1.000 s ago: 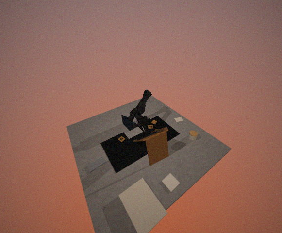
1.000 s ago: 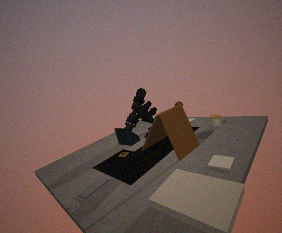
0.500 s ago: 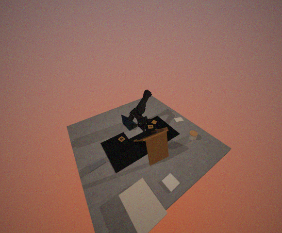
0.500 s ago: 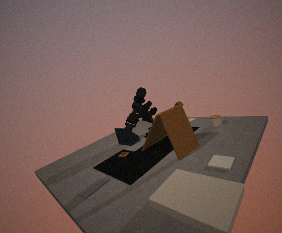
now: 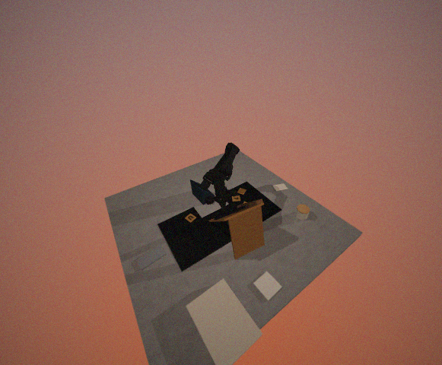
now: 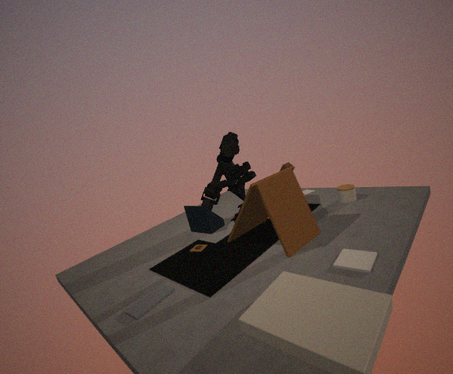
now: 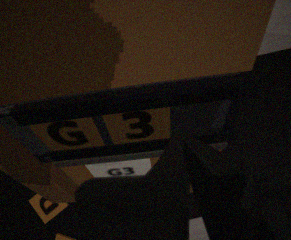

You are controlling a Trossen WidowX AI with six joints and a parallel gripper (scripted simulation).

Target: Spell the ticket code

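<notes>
The white ticket lies 4 cm behind my gripper tip, 7 cm to the left of it and 10 cm below it. Also, from my gripper tip: white pad (41 cm ahead, 1 cm to the left, 18 cm below); then black mat (13 cm behind, 3 cm to the left, 18 cm below); then flat grey plate (5 cm behind, 46 cm to the right, 18 cm below).
</notes>
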